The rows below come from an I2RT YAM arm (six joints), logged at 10 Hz.
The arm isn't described. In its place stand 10 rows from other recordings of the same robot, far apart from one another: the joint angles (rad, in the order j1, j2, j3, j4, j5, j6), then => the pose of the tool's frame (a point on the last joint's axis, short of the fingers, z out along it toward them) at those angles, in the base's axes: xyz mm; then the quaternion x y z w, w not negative.
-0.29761, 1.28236, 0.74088, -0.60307, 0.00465, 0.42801 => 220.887, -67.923, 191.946, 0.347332, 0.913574, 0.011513, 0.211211
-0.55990, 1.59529, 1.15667, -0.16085, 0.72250, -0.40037 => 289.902, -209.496, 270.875, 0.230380, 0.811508, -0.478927, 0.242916
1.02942, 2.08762, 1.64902, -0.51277, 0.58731, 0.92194 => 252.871, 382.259, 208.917, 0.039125, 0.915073, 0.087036, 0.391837
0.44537, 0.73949, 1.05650, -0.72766, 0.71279, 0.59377 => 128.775, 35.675, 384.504, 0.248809, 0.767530, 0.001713, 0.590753
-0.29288, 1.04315, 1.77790, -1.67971, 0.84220, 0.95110 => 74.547, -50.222, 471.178, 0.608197, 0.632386, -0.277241, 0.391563
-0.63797, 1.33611, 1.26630, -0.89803, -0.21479, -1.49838 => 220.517, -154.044, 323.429, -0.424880, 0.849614, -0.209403, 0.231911
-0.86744, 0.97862, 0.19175, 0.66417, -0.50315, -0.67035 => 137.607, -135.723, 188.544, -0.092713, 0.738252, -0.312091, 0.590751
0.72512, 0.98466, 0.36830, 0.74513, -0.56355, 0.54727 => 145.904, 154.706, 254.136, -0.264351, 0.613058, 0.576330, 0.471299
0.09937, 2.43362, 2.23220, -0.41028, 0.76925, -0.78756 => 553.848, 30.332, 237.769, -0.196493, 0.817113, -0.457648, 0.290302
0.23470, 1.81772, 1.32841, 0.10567, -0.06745, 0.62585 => 418.175, 102.456, 266.307, 0.142497, 0.816344, 0.258579, 0.496400
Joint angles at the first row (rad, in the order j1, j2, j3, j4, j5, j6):
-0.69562, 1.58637, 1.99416, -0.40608, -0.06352, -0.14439
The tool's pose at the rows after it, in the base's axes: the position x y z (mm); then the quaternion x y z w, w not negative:
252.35, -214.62, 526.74, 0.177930, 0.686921, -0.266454, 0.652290
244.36, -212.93, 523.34, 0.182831, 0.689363, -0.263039, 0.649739
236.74, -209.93, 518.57, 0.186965, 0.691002, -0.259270, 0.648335
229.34, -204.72, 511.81, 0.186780, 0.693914, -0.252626, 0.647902
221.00, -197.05, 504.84, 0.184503, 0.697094, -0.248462, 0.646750
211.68, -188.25, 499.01, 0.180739, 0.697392, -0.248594, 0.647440
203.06, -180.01, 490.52, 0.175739, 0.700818, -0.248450, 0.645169
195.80, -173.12, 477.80, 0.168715, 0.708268, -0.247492, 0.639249
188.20, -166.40, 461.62, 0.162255, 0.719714, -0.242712, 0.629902
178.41, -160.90, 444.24, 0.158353, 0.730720, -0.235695, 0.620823
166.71, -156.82, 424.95, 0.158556, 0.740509, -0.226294, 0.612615
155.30, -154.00, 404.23, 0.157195, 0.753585, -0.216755, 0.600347
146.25, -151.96, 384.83, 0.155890, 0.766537, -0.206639, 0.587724
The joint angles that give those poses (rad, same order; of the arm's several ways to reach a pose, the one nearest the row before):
-0.71242, 1.56692, 1.96368, -0.40381, -0.07116, -0.13485
-0.72575, 1.53413, 1.92059, -0.40381, -0.08182, -0.12684
-0.73567, 1.49596, 1.86599, -0.39502, -0.09098, -0.11845
-0.74102, 1.44981, 1.79731, -0.38050, -0.10624, -0.11234
-0.74215, 1.39641, 1.72448, -0.36832, -0.11653, -0.11273
-0.74216, 1.33956, 1.65350, -0.35228, -0.12188, -0.11769
-0.74214, 1.28349, 1.57875, -0.33971, -0.12873, -0.12760
-0.74293, 1.22931, 1.49482, -0.32636, -0.13944, -0.14401
-0.74600, 1.17285, 1.40404, -0.32103, -0.15585, -0.16003
-0.76085, 1.11373, 1.31131, -0.31794, -0.18330, -0.17147
-0.78906, 1.05192, 1.21327, -0.31261, -0.22181, -0.17643
-0.82419, 0.99622, 1.12057, -0.31756, -0.26724, -0.19246
-0.85587, 0.95275, 1.04164, -0.32598, -0.30884, -0.21077

